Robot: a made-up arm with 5 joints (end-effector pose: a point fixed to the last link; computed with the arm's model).
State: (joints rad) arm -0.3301 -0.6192 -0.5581 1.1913 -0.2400
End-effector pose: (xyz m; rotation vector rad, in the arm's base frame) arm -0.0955 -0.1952 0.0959 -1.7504 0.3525 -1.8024
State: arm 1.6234 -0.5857 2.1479 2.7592 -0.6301
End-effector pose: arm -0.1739 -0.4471 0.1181 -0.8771 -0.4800 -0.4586
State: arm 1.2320 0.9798 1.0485 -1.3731 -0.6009
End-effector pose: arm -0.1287 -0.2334 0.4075 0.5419 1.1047 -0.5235
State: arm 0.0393 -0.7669 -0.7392 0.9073 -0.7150
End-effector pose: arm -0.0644 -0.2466 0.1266 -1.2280 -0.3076 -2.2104
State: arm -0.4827 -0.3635 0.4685 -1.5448 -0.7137
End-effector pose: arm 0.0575 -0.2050 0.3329 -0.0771 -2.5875 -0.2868
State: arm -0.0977 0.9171 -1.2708 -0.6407 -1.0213
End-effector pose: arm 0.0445 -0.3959 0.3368 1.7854 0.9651 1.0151
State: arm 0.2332 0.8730 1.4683 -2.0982 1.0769
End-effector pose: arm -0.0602 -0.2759 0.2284 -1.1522 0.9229 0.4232
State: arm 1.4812 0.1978 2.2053 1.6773 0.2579
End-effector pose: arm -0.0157 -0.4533 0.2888 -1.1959 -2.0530 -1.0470
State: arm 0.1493 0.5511 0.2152 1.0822 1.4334
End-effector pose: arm 0.1392 -0.3591 0.1817 2.1346 -0.5579 1.8432
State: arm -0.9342 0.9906 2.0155 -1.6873 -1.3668
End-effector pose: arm -0.0647 -0.2745 0.2136 1.5449 -2.0931 1.1033
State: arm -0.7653 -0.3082 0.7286 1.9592 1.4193
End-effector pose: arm -0.1763 -0.1760 0.1911 -1.8010 0.4045 0.8135
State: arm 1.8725 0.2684 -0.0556 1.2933 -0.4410
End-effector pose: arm -0.0728 -0.3605 0.5101 -1.4867 1.0613 2.0731
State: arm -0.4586 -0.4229 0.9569 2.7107 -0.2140
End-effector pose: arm -0.2258 -0.1854 0.3019 -0.7768 1.5286 -0.1944
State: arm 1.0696 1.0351 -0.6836 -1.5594 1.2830
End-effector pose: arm -0.1240 -0.2983 0.5549 0.3167 -1.3106 -0.3779
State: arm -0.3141 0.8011 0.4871 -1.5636 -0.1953
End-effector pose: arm 0.0809 -0.2076 0.2621 0.5377 2.1285 -0.2191
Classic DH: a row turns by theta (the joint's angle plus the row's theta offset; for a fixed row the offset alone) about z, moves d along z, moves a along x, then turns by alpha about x. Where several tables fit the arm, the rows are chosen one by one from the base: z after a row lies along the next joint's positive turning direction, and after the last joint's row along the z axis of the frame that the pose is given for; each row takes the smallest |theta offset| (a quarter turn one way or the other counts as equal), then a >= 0, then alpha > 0; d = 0 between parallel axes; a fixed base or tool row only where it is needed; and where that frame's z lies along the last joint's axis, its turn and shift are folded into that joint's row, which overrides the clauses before.
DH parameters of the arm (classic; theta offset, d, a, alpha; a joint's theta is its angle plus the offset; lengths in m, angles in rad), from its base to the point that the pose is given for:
base (fixed): -0.1889 0.2883 -0.0712 1.7669
joint 1: -0.793 0.5989 0.0155 0.5959
joint 2: 0.9884 -0.3744 0.0057 -2.1503
joint 3: -0.8836 -0.1489 -0.116 -1.5708
joint 4: 0 0.045 0.125 -1.5708
joint 5: -0.7014 -0.0025 0.0025 1.4186
tool (fixed): -2.383 -0.0299 0 0

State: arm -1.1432 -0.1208 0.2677 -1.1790 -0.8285
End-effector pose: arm 0.0731 -0.2071 0.1402 -0.3269 -1.7798 -0.1964
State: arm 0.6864 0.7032 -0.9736 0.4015 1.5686
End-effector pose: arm 0.0368 -0.4373 0.3908 0.5363 -2.0733 1.2670
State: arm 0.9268 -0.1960 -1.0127 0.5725 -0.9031
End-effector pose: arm 0.0190 -0.3826 0.2906 0.1992 0.8871 2.4426
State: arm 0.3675 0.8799 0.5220 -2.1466 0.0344
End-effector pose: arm 0.0748 -0.1832 0.3127 0.2915 0.9968 -0.7304
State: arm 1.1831 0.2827 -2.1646 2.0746 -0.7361
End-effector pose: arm 0.0114 -0.5650 0.4858 -1.6278 -0.7167 0.8566
